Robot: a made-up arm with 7 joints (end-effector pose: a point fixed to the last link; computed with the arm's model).
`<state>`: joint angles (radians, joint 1 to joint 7).
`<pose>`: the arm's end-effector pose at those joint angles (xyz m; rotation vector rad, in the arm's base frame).
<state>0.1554 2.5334 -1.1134 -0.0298 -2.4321 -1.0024 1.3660</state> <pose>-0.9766 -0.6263 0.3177 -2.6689 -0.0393 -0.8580</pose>
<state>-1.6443 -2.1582 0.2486 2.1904 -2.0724 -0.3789 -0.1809</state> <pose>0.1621 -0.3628 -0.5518 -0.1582 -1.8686 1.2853</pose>
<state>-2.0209 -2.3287 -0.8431 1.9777 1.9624 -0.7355 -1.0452</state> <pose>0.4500 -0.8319 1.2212 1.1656 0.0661 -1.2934</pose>
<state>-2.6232 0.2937 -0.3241 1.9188 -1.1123 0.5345 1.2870</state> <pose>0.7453 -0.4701 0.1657 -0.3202 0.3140 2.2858</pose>
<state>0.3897 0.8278 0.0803 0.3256 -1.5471 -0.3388 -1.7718</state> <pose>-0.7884 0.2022 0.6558 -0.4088 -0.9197 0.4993</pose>
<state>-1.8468 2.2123 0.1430 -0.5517 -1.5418 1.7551 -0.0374</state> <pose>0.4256 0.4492 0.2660 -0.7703 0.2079 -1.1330</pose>
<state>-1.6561 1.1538 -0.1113 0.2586 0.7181 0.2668 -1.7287</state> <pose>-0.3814 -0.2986 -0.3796 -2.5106 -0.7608 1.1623</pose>
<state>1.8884 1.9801 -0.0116 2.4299 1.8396 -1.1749 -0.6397</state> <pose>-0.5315 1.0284 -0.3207 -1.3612 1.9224 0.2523</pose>
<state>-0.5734 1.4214 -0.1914 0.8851 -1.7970 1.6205 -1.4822</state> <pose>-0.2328 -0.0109 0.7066 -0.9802 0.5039 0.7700</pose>
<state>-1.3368 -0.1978 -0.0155 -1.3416 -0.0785 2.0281 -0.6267</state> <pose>0.6448 0.1504 0.7035 -0.5538 1.2919 -0.7609</pose>
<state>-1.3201 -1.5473 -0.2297 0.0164 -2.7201 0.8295 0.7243</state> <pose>0.9867 -0.2908 0.2728 -0.3032 -0.2861 -2.8270</pose>
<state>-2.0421 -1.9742 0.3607 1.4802 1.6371 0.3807 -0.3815</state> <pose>1.0700 0.0929 1.1590 0.4332 0.5648 -1.6269</pose>
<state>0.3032 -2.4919 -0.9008 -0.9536 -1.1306 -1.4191 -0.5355</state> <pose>-0.0213 -0.8265 0.4140 0.9970 0.8696 -2.1352</pose>
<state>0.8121 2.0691 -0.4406 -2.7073 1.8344 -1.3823 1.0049</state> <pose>-0.4914 0.3294 -0.6355 -0.8662 -0.0558 -0.4641</pose>
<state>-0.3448 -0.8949 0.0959 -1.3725 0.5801 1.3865 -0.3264</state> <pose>0.2937 -0.3257 1.2024 0.6854 1.0362 -1.2341</pose>
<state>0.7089 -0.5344 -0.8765 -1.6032 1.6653 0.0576 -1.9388</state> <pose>0.1986 0.6334 0.6873 -0.8943 0.7734 0.5134</pose>
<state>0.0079 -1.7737 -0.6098 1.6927 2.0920 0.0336 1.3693</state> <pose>-0.6793 0.0028 1.1653 -1.3196 1.5711 0.0350</pose>
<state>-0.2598 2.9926 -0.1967 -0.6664 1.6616 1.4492 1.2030</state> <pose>-0.9848 -0.5600 0.3136 -2.4666 -0.3899 0.2727</pose>
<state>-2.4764 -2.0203 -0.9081 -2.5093 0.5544 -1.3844 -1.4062</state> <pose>0.9975 0.2384 0.8373 -1.0211 -0.3356 -1.0511</pose>
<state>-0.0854 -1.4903 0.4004 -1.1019 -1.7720 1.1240 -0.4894</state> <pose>-0.4864 -0.4037 -0.3294 2.4244 -1.0071 1.0311</pose>
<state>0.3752 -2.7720 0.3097 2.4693 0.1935 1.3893 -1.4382</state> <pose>-0.7058 -0.3919 1.0011 -0.6939 -0.3230 1.7048</pose>
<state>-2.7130 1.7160 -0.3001 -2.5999 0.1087 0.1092 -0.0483</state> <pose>0.8430 0.9927 -0.1805 -0.7133 1.2624 -1.1415</pose>
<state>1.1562 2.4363 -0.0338 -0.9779 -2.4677 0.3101 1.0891</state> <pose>-0.4555 0.2064 1.0682 -2.0570 1.1646 1.2458</pose>
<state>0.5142 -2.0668 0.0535 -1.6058 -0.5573 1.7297 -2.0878</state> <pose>-0.8849 -0.1571 0.3055 0.2356 -1.0573 -0.2199</pose>
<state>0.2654 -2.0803 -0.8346 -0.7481 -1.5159 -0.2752 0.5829</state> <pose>-0.2830 -0.9957 0.1631 -0.2708 -0.2284 2.2441</pose>
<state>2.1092 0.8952 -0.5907 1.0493 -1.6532 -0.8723 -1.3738</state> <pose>-0.5314 0.8343 0.5274 -0.3292 -0.9884 0.1987</pose>
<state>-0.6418 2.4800 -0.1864 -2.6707 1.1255 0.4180 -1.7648</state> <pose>-0.1031 -0.8019 -0.5263 -0.5013 -2.9347 0.7668</pose>
